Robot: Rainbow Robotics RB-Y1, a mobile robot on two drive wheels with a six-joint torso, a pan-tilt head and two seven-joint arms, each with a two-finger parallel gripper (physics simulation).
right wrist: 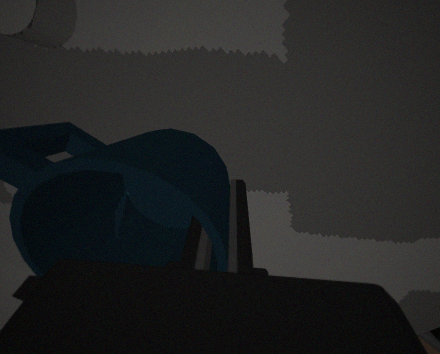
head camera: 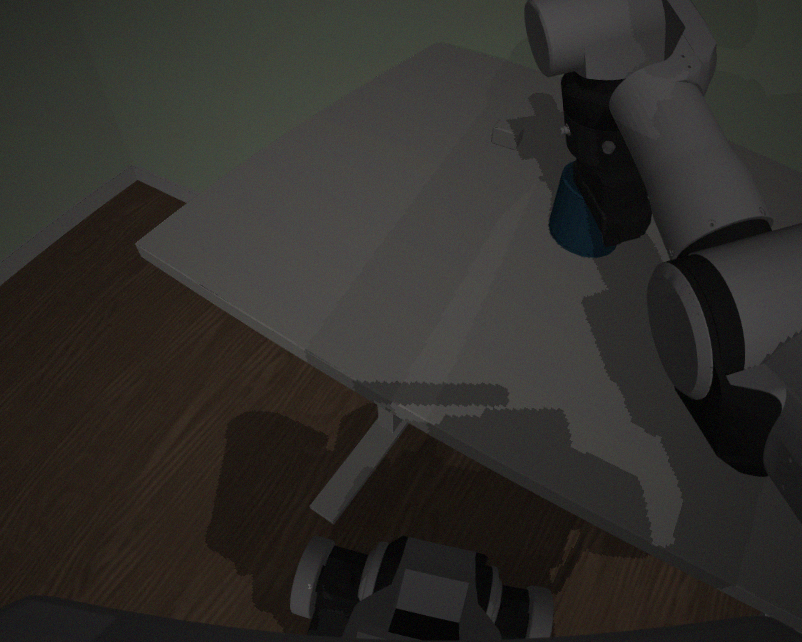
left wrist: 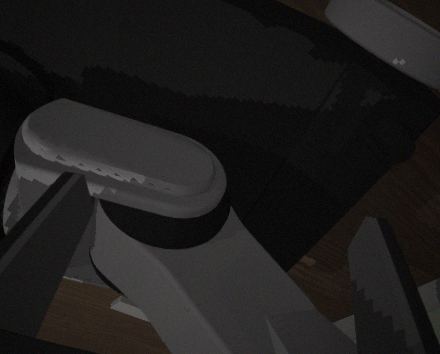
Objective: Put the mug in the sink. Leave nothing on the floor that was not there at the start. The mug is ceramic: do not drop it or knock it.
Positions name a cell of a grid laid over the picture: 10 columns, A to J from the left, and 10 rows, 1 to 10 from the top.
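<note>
My left gripper (left wrist: E7) is visible. My right gripper (head camera: H4) and (right wrist: F6) is visible too. Blue mug (head camera: H4) and (right wrist: D6); in the left wrist view the mug is out of frame.
</note>
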